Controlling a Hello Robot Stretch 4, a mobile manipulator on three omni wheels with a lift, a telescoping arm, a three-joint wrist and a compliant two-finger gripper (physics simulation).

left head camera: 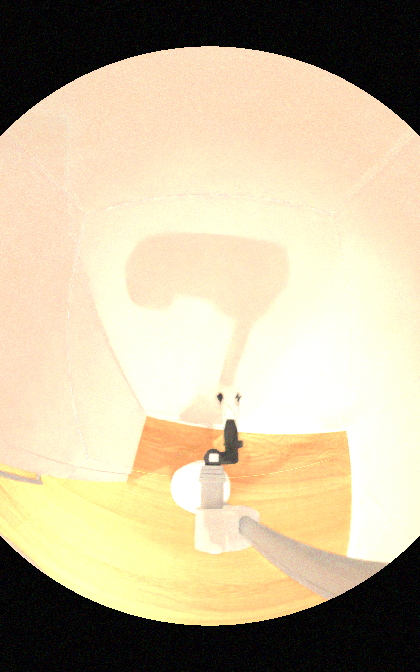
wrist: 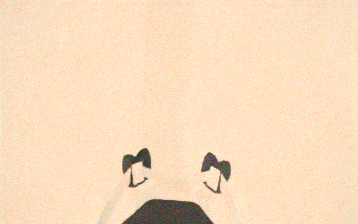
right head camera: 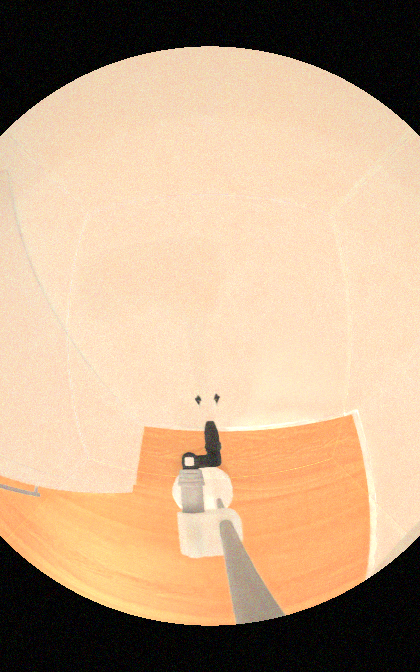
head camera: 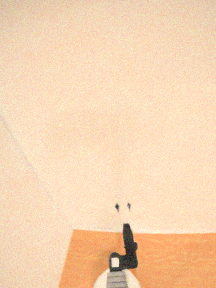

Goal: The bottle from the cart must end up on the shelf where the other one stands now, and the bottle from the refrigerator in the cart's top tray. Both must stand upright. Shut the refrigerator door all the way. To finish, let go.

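Frame: origin at the robot's base, x left, y back, z up, level; metres.
Seen in the pictures: gripper, fingertip midpoint: point(wrist: 176, 162) point(head camera: 122, 202).
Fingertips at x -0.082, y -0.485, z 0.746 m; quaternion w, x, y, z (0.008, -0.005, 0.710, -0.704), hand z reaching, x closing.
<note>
A point is followed by its place in that frame.
My gripper point(head camera: 123, 206) {z 0.747, x -0.082, y -0.485 m} point(left head camera: 229, 397) point(right head camera: 207, 399) point(wrist: 176, 162) {z 0.747, x -0.082, y -0.485 m} is open and empty, its dark fingertips apart in front of a plain pale wall point(head camera: 140, 125) {z 1.336, x -0.146, y -0.513 m} point(left head camera: 310, 350) point(right head camera: 250, 300) point(wrist: 180, 60) {z 0.878, x -0.078, y -0.520 m}. A tall pale block, which looks like the refrigerator point(head camera: 25, 225) {z 0.834, x 0.515, y -0.328 m} point(left head camera: 110, 425) point(right head camera: 90, 440), stands to the left of the gripper with a side face showing. A grey bar, which looks like its handle point(left head camera: 20, 477) point(right head camera: 20, 490), shows at the lower left edge of both side head views. Whether its door is shut cannot be told. Neither bottle, the cart nor the shelf shows.
The wooden floor point(head camera: 175, 260) {z -0.027, x -0.617, y -0.213 m} point(left head camera: 300, 500) point(right head camera: 300, 500) runs up to the wall's white base strip, below and beyond the arm. Another pale wall point(left head camera: 385, 475) point(right head camera: 395, 475) rises on the right. The refrigerator's near corner is close to the arm's left.
</note>
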